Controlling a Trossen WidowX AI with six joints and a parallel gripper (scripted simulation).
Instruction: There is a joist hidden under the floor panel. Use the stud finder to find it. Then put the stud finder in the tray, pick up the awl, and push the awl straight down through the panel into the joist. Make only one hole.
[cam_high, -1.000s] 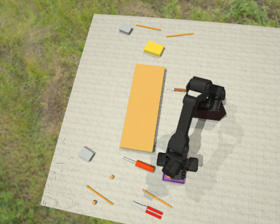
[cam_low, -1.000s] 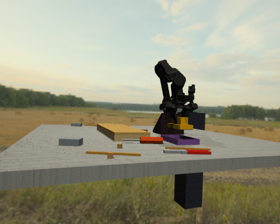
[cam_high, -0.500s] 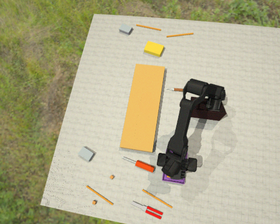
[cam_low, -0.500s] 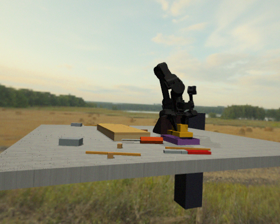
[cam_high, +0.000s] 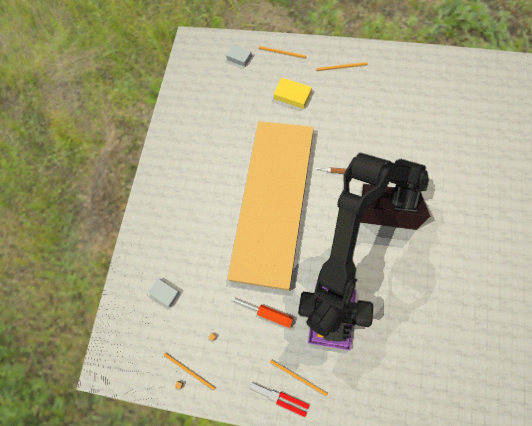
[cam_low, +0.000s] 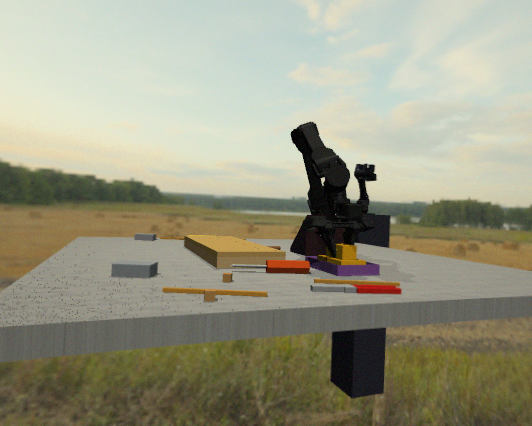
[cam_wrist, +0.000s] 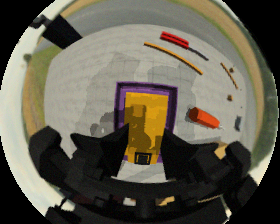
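The yellow stud finder is 2 cm to the right of my gripper tip and 2 cm above it. From my gripper tip the other things lie so: yellow block (72 cm to the right, 20 cm ahead, 2 cm below); then purple tray (2 cm below, 1 cm to the right); then awl (46 cm to the right, 4 cm ahead, 3 cm below).
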